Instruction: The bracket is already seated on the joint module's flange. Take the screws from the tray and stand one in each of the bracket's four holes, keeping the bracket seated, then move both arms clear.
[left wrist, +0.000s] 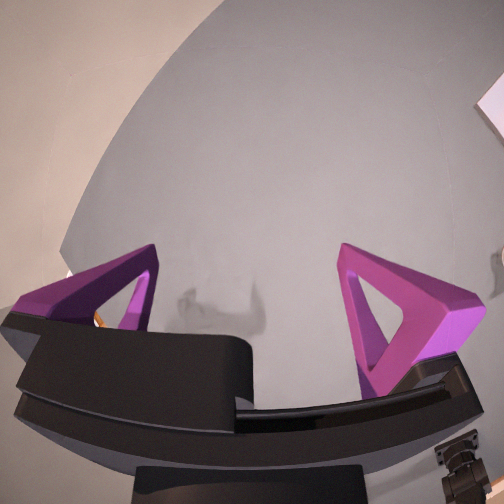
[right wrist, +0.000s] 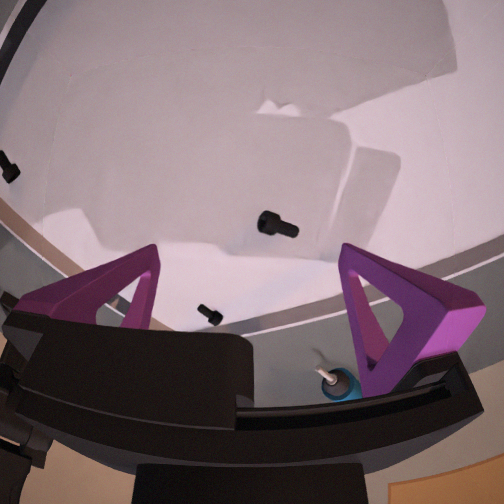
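In the right wrist view my right gripper (right wrist: 250, 280) is open and empty, its purple fingers spread wide above the white tray (right wrist: 250, 150). Three black screws lie on the tray: one (right wrist: 277, 225) just beyond the fingers, one (right wrist: 210, 314) close to the left finger, one (right wrist: 8, 168) at the far left edge. In the left wrist view my left gripper (left wrist: 247, 285) is open and empty over the grey mat (left wrist: 300, 150). The bracket and the joint module do not show in either view.
A blue-based fitting with a white pin (right wrist: 337, 384) sits by the right finger's base, outside the tray rim. A white corner (left wrist: 492, 112) shows at the right edge of the left wrist view. A dark mount (left wrist: 462, 467) is at the lower right.
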